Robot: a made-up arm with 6 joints.
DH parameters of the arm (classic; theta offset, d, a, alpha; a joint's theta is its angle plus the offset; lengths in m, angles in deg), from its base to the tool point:
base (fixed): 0 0.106 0 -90
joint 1: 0 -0.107 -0.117 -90
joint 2: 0 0.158 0.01 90
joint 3: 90 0.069 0.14 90
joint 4: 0 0.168 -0.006 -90
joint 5: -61.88 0 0.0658 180
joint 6: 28.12 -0.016 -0.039 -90
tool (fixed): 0 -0.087 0 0
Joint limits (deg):
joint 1: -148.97..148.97
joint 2: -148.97..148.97
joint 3: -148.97..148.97
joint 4: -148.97..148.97
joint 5: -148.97..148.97
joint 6: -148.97..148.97
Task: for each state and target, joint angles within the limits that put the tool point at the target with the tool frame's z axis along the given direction. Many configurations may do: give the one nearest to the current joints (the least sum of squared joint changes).
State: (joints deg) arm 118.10 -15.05 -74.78 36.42 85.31 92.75
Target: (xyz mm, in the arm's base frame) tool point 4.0 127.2 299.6 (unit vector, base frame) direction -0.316 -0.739 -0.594
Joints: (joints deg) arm 148.97 -39.21 -68.10 81.04 116.43 98.14
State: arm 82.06 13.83 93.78 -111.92 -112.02 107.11
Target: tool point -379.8 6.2 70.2 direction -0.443 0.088 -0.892
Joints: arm 29.55 -14.37 84.78 -102.58 -148.97 125.24
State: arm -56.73 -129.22 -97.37 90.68 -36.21 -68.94
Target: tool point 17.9 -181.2 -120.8 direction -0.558 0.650 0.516
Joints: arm -104.44 -148.97 -115.69 89.17 -31.16 -58.74
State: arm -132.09 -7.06 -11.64 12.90 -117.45 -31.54
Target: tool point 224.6 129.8 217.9 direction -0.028 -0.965 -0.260
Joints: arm -115.51 -43.67 -9.49 63.47 -109.99 -57.47
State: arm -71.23 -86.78 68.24 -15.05 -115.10 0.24
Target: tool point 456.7 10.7 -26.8 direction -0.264 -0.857 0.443
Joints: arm -108.97 -97.47 48.77 -32.16 -116.89 20.06
